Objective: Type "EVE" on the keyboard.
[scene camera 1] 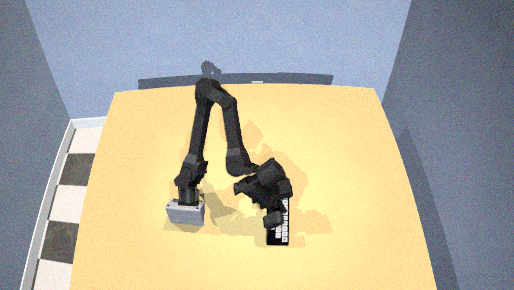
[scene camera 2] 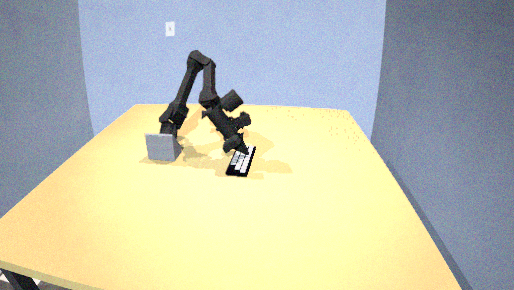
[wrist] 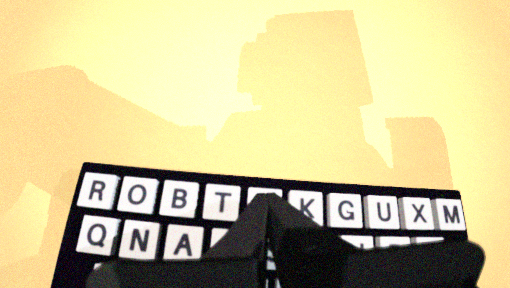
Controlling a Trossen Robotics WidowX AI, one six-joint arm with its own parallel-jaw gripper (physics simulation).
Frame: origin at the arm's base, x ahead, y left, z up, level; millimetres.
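Seen in the pictures: gripper, between the fingertips: [scene camera 1: 285, 211] [scene camera 2: 248, 154] [wrist: 265, 201]; arm's base, origin of its link: [scene camera 1: 188, 203] [scene camera 2: 166, 140].
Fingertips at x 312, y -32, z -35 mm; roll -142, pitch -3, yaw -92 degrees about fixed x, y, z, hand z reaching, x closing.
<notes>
Pixels of each thing's top centre, then the offset from my fingertips to it. Level surfaces: height alone.
- black keyboard, centre of its top: [wrist: 284, 251] [scene camera 1: 278, 215] [scene camera 2: 241, 156] dx -23, dy -8, dz -7 mm
- T key, centre of its top: [wrist: 221, 202] dx +2, dy +20, dz -7 mm
- K key, centre of its top: [wrist: 306, 208] dx -4, dy -21, dz -7 mm
- yellow table, height of its surface: dz -25 mm
The black keyboard [scene camera 1: 271, 240] [scene camera 2: 235, 173] [wrist: 71, 260] with white letter keys lies flat on the table. My gripper [scene camera 2: 246, 152] [wrist: 265, 201] is shut and empty, with its fingertips over the top-row key between the T key [wrist: 216, 202] and the K key [wrist: 311, 206] in the wrist view. The tips cover that key's letter. I cannot tell whether they touch or press it. In the second row, Q, N and A are readable; the fingers hide the middle keys and most of the right-hand keys. I cannot make out an E or V key in the wrist view. Lower rows are mostly hidden.
The arm's grey base block [scene camera 1: 185, 213] [scene camera 2: 161, 147] stands on the yellow table [scene camera 1: 350, 240] [scene camera 2: 300, 225], left of the keyboard in both scene views. The arm's shadow falls across the table around the keyboard. Blue-grey walls stand behind and at the sides.
</notes>
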